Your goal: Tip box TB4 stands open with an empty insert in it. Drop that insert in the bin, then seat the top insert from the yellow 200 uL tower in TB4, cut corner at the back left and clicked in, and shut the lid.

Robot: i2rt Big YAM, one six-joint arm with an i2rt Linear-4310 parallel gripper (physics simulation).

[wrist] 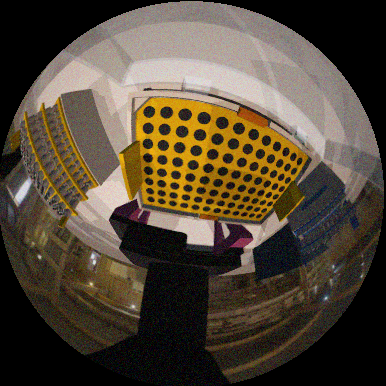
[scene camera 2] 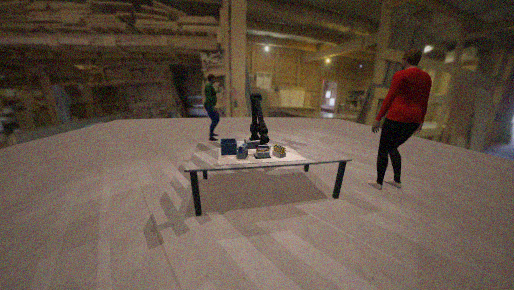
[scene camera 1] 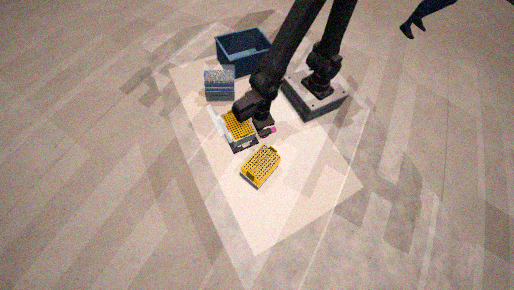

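Tip box TB4 stands open, its clear lid tilted back on the side away from the arm. The yellow insert lies in it, its holes dark and empty, with a tab at each short end. My gripper is open and empty, beside the box's arm-side long edge; scene camera 1 shows its fingers partly hidden by the wrist. The yellow tower stands apart from TB4, with stacked, tip-filled inserts. The blue bin stands beyond the blue tower.
The blue tower stands between TB4 and the bin, close to TB4's other end. The arm's base is on the table's far side from the lid. A person in red stands on the floor.
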